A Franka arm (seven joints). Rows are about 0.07 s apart.
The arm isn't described. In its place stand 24 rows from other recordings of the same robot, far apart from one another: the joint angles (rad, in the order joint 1, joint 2, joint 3, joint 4, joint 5, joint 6, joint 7), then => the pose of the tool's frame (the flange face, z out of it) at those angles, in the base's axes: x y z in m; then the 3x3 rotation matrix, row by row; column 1 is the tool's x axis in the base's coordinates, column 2 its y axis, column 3 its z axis.
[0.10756, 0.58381, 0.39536, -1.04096, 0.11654, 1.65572, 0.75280] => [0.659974 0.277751 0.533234], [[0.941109 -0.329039 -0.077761], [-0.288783 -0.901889 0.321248], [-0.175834 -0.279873 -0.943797]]
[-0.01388, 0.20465, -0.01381, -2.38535, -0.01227, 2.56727, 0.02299] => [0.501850 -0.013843 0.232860], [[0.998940 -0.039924 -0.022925], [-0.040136 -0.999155 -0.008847], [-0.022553 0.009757 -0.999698]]
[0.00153, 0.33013, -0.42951, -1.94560, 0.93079, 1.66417, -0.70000] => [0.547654 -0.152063 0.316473], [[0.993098 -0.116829 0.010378], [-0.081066 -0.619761 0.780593], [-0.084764 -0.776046 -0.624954]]
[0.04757, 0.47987, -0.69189, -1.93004, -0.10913, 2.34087, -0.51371] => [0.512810 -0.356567 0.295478], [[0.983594 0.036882 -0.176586], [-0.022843 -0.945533 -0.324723], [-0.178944 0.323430 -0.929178]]
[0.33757, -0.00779, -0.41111, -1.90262, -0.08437, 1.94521, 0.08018] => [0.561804 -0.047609 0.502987], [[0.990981 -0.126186 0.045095], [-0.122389 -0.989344 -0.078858], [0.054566 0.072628 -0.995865]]
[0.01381, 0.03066, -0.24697, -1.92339, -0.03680, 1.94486, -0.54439] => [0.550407 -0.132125 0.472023], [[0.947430 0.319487 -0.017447], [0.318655 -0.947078 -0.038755], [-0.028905 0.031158 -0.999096]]
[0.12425, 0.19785, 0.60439, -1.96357, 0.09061, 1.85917, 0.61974] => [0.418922 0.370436 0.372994], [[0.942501 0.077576 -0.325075], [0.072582 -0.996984 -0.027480], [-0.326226 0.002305 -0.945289]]
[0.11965, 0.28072, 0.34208, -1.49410, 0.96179, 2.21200, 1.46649] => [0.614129 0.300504 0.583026], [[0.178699 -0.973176 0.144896], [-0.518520 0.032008 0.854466], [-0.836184 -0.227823 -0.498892]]
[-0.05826, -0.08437, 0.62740, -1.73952, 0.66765, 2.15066, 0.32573] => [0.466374 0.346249 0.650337], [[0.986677 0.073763 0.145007], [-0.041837 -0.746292 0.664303], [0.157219 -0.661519 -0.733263]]
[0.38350, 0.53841, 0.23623, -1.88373, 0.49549, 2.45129, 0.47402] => [0.526219 0.365138 0.231788], [[0.943994 -0.295081 -0.147654], [-0.216017 -0.890940 0.399452], [-0.249421 -0.345185 -0.904785]]
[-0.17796, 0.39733, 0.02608, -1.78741, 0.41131, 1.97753, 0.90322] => [0.623408 -0.070911 0.320515], [[0.283617 -0.953511 -0.101876], [-0.867396 -0.300390 0.396725], [-0.408884 -0.024151 -0.912267]]
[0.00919, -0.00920, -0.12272, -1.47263, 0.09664, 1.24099, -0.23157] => [0.512785 -0.046225 0.649723], [[0.970036 0.123451 -0.209262], [0.150145 -0.981736 0.116840], [-0.191016 -0.144759 -0.970854]]
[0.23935, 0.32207, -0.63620, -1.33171, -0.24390, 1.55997, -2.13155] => [0.596444 -0.209474 0.584102], [[-0.218615 0.958415 -0.183433], [0.915387 0.136301 -0.378798], [-0.338044 -0.250724 -0.907118]]
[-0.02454, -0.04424, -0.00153, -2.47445, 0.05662, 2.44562, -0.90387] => [0.471122 -0.012222 0.309707], [[0.671130 0.741142 0.017130], [0.740359 -0.671251 0.035915], [0.038116 -0.011422 -0.999208]]
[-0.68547, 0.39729, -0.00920, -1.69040, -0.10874, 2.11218, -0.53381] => [0.507048 -0.428239 0.369876], [[0.993835 -0.103009 -0.040992], [-0.106396 -0.990106 -0.091490], [-0.031162 0.095288 -0.994962]]
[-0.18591, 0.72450, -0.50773, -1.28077, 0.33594, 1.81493, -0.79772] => [0.622515 -0.367834 0.348316], [[0.991678 0.094388 -0.087555], [0.099559 -0.993415 0.056701], [-0.081627 -0.064946 -0.994545]]
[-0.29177, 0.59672, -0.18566, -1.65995, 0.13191, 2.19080, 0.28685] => [0.609455 -0.294301 0.261677], [[0.684420 -0.727594 -0.046651], [-0.727300 -0.685821 0.026162], [-0.051029 0.016023 -0.998569]]
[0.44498, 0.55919, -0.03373, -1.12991, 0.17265, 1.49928, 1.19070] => [0.626763 0.301163 0.473497], [[0.685845 -0.689430 -0.233028], [-0.696300 -0.714769 0.065355], [-0.211619 0.117434 -0.970271]]
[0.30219, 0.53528, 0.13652, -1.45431, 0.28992, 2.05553, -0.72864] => [0.645499 0.300848 0.386860], [[0.531330 0.845529 -0.052630], [0.809429 -0.488347 0.326101], [0.250026 -0.215867 -0.943869]]
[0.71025, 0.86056, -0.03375, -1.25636, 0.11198, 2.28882, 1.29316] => [0.593936 0.489223 0.257470], [[0.785389 -0.611398 0.096730], [-0.618650 -0.770029 0.155972], [-0.020876 -0.182341 -0.983014]]
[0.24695, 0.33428, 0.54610, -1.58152, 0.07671, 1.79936, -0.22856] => [0.471952 0.433399 0.464551], [[0.552976 0.803886 -0.219053], [0.833035 -0.538603 0.126331], [-0.016426 -0.252337 -0.967500]]
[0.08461, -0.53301, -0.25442, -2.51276, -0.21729, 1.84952, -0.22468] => [0.363709 -0.081620 0.445875], [[0.973976 0.174647 -0.144459], [0.167139 -0.983940 -0.062671], [-0.153084 0.036895 -0.987524]]
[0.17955, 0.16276, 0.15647, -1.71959, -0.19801, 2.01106, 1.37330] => [0.595152 0.189708 0.499429], [[0.550231 -0.815726 0.178432], [-0.814532 -0.571375 -0.100345], [0.183805 -0.090126 -0.978822]]
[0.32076, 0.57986, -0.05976, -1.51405, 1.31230, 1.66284, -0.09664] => [0.637091 0.276548 0.358712], [[0.904263 -0.303224 -0.300606], [0.171480 -0.386854 0.906057], [-0.391028 -0.870861 -0.297821]]
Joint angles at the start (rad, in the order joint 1, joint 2, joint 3, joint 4, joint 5, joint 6, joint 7): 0.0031, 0.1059, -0.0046, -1.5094, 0.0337, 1.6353, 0.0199
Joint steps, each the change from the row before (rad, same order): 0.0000, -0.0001, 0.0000, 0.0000, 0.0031, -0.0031, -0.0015; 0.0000, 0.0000, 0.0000, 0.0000, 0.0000, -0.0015, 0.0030; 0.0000, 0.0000, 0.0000, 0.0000, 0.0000, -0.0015, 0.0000; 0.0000, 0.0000, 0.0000, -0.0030, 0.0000, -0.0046, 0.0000; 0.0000, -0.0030, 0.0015, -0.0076, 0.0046, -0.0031, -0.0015; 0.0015, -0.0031, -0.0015, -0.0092, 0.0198, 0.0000, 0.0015; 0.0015, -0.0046, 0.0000, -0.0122, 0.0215, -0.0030, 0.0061; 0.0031, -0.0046, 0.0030, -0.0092, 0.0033, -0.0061, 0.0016; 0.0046, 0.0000, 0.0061, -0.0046, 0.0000, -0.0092, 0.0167; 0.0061, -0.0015, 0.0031, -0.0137, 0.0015, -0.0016, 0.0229; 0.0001, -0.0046, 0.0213, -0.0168, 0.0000, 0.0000, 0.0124; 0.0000, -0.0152, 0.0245, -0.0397, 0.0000, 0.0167, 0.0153; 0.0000, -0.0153, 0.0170, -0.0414, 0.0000, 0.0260, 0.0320; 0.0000, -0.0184, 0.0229, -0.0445, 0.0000, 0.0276, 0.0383
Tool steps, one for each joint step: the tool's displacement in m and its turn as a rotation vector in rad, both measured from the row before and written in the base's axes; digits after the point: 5 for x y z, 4 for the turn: -0.00035, 0.00032, -0.00021, 0.0031, 0.0029, 0.0015; -0.00016, 0.00001, -0.00013, 0.0001, 0.0016, -0.0029; -0.00016, 0.00001, -0.00013, 0.0000, 0.0015, 0.0001; -0.00061, 0.00002, -0.00184, 0.0000, 0.0076, 0.0002; -0.00145, 0.00132, -0.00210, 0.0048, 0.0076, 0.0029; -0.00122, 0.00206, -0.00244, 0.0196, 0.0062, -0.0026; -0.00211, 0.00309, -0.00319, 0.0214, 0.0110, -0.0057; -0.00239, 0.00386, -0.00216, 0.0035, 0.0108, 0.0048; -0.00144, 0.00615, -0.00294, -0.0002, 0.0152, -0.0052; -0.00157, 0.00542, -0.00571, 0.0003, 0.0158, -0.0136; -0.00286, 0.01187, -0.00521, 0.0005, 0.0133, 0.0090; -0.00565, 0.01341, -0.00854, -0.0006, 0.0092, 0.0079; -0.00489, 0.00918, -0.00866, -0.0029, 0.0029, -0.0170; -0.00654, 0.01234, -0.00835, -0.0039, 0.0017, -0.0175
